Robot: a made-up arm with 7 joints.
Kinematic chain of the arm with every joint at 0, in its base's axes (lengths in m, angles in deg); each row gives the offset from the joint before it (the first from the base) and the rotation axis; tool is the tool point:
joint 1: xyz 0 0 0.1 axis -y
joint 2: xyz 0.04 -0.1 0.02 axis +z
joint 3: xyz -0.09 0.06 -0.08 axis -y
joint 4: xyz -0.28 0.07 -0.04 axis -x
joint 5: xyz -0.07 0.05 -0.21 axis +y
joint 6: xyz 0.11 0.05 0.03 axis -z
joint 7: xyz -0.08 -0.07 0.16 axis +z
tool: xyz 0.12 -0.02 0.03
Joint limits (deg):
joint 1: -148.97..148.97
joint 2: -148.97..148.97
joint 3: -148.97..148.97
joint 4: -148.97..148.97
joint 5: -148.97..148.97
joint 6: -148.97..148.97
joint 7: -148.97..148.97
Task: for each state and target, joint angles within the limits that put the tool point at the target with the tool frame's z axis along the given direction. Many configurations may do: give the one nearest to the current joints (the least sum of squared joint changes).
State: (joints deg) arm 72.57 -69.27 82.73 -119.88 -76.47 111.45 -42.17
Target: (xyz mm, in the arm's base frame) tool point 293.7 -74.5 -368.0 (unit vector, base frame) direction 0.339 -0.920 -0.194
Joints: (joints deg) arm 37.18 -52.68 104.94 -148.21 -34.06 132.32 -52.84
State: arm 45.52 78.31 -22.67 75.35 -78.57 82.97 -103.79
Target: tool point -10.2 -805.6 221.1 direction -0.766 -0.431 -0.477
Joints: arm 83.58 112.76 -33.63 54.38 -32.86 81.29 -113.13
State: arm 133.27 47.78 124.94 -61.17 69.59 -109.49 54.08
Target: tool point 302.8 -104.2 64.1 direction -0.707 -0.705 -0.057
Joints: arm 145.12 89.78 130.45 -66.24 53.06 -109.24 54.94
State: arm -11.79 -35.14 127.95 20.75 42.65 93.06 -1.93
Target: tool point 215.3 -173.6 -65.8 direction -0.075 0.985 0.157
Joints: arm -14.87 -75.67 132.61 11.99 49.67 96.08 -4.46
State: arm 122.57 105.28 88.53 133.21 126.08 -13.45 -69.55
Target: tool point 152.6 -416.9 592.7 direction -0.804 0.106 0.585
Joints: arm 101.95 125.41 70.74 129.25 148.97 -13.82 -74.17
